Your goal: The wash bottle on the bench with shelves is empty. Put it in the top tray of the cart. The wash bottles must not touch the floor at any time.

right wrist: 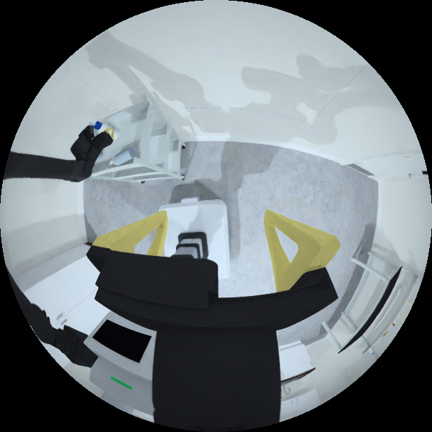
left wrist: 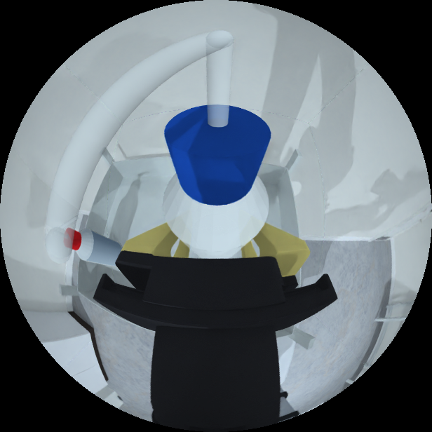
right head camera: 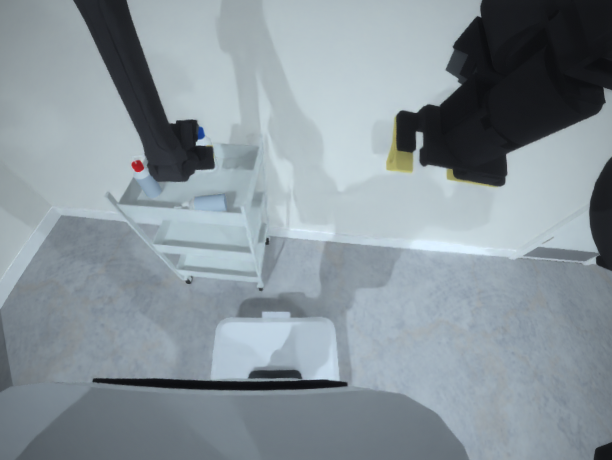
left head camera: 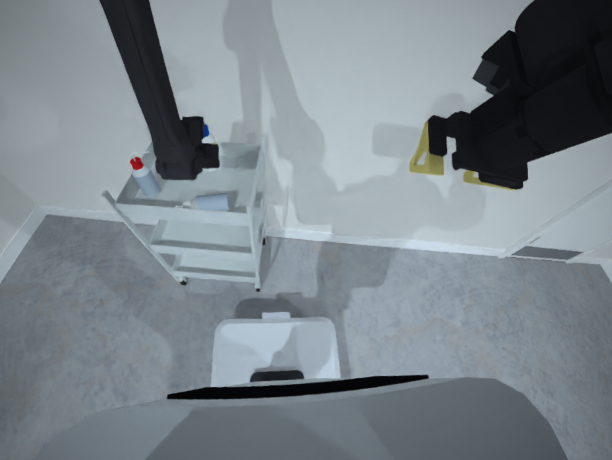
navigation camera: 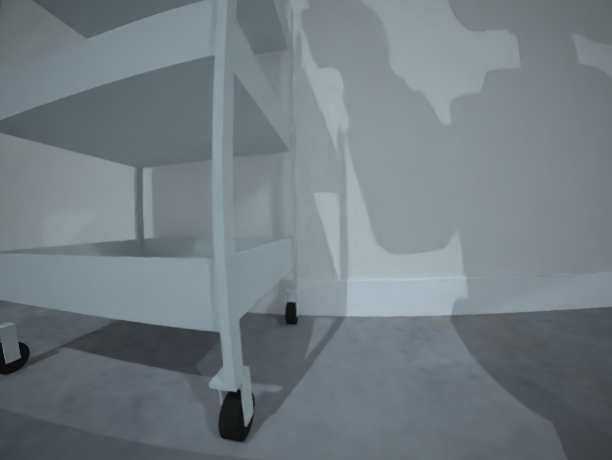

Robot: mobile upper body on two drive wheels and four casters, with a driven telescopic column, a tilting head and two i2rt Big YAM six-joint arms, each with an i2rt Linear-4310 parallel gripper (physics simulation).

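Places are measured from the left arm's base along level axes (x back, y up, z left), in metres.
Pixels of known places: left gripper, fingertip midpoint: point(right head camera: 206, 153); right gripper, fingertip midpoint: point(right head camera: 418, 170) point(left head camera: 438, 172).
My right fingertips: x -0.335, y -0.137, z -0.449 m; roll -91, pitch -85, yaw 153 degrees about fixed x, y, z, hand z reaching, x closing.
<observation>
For each thing: its middle in the pictures, then the offset to it from my right fingertips. "spot": a spot on its surface instead.
- wash bottle with a blue cap, surface spot: point(left head camera: 205, 131) point(right head camera: 200, 133) spot: dx -0.351, dy -0.202, dz +0.437 m
- cart's top tray, surface spot: point(left head camera: 150, 212) spot: dx -0.218, dy -0.410, dz +0.635 m
- red-capped bottle, body centre: point(left head camera: 145, 172) point(right head camera: 146, 174) dx -0.344, dy -0.356, dz +0.670 m
- cart's corner post, surface spot: point(navigation camera: 223, 175) spot: dx -0.183, dy -0.834, dz +0.307 m
- black caster, surface spot: point(navigation camera: 236, 416) spot: dx -0.188, dy -1.065, dz +0.312 m
My left gripper point(left head camera: 212, 150) point(right wrist: 110, 129) is shut on a wash bottle with a blue cap point(left head camera: 205, 131) point(right head camera: 201, 133) point(left wrist: 217, 160) point(right wrist: 98, 125) and a translucent curved spout. It holds the bottle upright over the cart's top tray point(left head camera: 150, 212) point(right head camera: 160, 212); the bottle's base is hidden, so I cannot tell if it touches the tray. A red-capped bottle point(left head camera: 147, 182) point(right head camera: 148, 185) point(left wrist: 103, 248) stands in the tray's left part. Another bottle point(left head camera: 212, 202) point(right head camera: 210, 203) point(right wrist: 124, 156) lies on its side along the near wall. My right gripper point(left head camera: 454, 176) point(right head camera: 430, 175) point(right wrist: 215, 214) is open and empty, far right of the cart.
The cart's corner post point(navigation camera: 223, 175) and black caster point(navigation camera: 236, 416) stand close ahead in the navigation view. The wall is right behind the cart. A white rounded body point(left head camera: 315, 345) point(right head camera: 315, 345) is below, nearer than the cart. A white door is at the right.
</observation>
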